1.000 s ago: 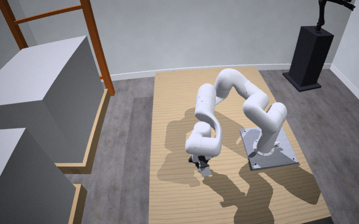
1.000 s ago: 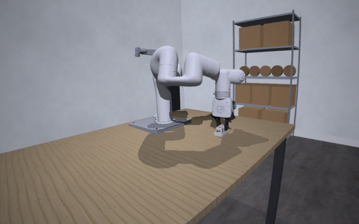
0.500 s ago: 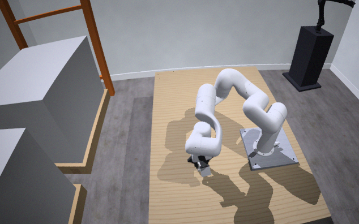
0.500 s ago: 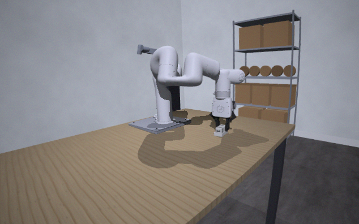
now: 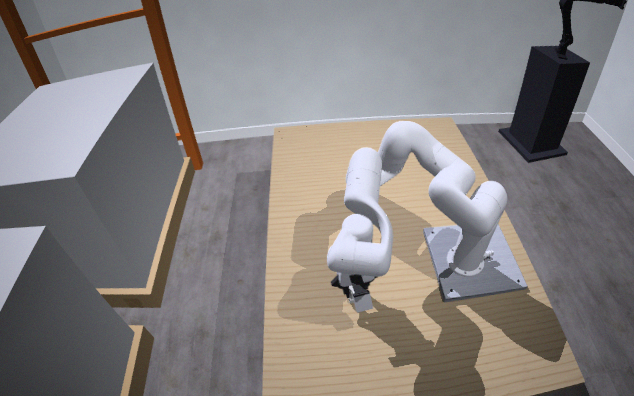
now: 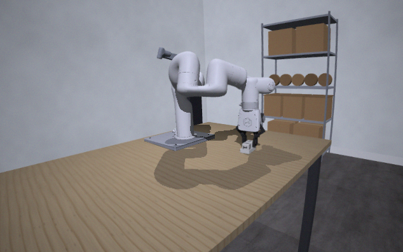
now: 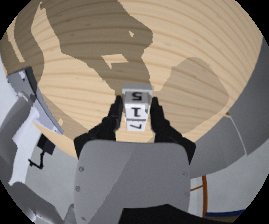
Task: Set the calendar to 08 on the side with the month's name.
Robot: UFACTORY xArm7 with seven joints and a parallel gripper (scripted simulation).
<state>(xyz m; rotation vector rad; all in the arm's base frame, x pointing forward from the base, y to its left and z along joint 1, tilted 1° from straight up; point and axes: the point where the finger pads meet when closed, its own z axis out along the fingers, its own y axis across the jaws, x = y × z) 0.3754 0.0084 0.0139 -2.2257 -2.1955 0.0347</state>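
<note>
Right now the white digit cube is 20 mm below my hand. The rest, counted from my hand: white tray: 20 mm to the right, 30 mm below.
</note>
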